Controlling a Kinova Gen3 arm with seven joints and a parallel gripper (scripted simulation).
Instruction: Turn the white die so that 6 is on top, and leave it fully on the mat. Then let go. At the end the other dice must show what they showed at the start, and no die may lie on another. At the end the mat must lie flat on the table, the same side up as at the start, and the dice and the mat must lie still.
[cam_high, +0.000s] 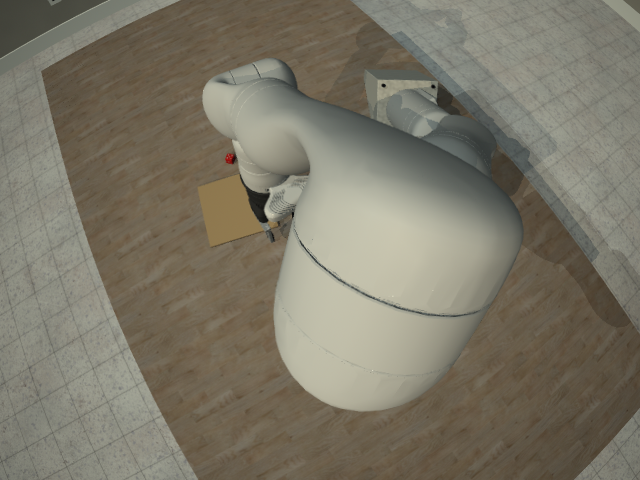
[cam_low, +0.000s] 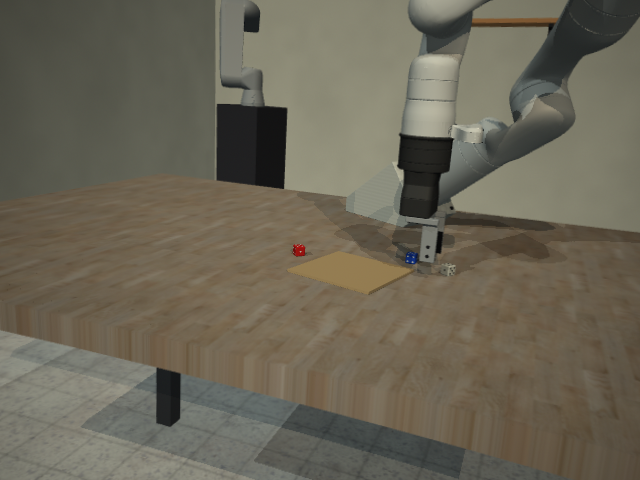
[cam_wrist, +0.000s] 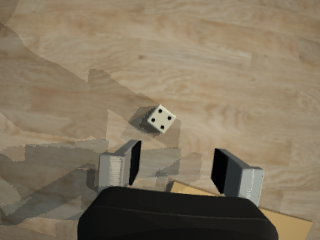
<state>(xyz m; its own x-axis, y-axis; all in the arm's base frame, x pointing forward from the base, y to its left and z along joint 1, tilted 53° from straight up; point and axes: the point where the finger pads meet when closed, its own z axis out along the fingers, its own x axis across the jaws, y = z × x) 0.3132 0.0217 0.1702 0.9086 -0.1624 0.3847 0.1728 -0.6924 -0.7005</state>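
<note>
The white die lies 4 cm below my hand, 2 cm to the left of it and 2 cm behind it. Round my hand: tan mat: 10 cm to the right, 7 cm ahead, 4 cm below; blue die: 4 cm to the right, 4 cm below, 4 cm behind; red die: 21 cm to the right, 5 cm ahead, 4 cm below.
</note>
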